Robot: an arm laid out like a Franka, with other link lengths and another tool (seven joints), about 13 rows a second.
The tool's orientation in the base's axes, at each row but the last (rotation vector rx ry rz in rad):
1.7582, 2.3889, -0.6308
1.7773, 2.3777, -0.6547
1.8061, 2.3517, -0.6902
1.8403, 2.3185, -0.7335
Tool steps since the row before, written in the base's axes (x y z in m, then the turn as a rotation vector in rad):
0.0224, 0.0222, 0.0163, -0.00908, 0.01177, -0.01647
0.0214, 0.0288, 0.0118, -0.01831, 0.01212, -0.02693
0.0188, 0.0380, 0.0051, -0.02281, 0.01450, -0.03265
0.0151, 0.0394, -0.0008, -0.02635, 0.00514, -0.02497
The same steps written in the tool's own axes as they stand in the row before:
0.0071, 0.0220, -0.0269, 0.01877, -0.00127, 0.01177
0.0150, 0.0232, -0.0257, 0.02542, -0.00692, 0.02265
0.0266, 0.0235, -0.0237, 0.03083, -0.00900, 0.02766
0.0314, 0.0206, -0.0192, 0.02066, -0.01617, 0.02561

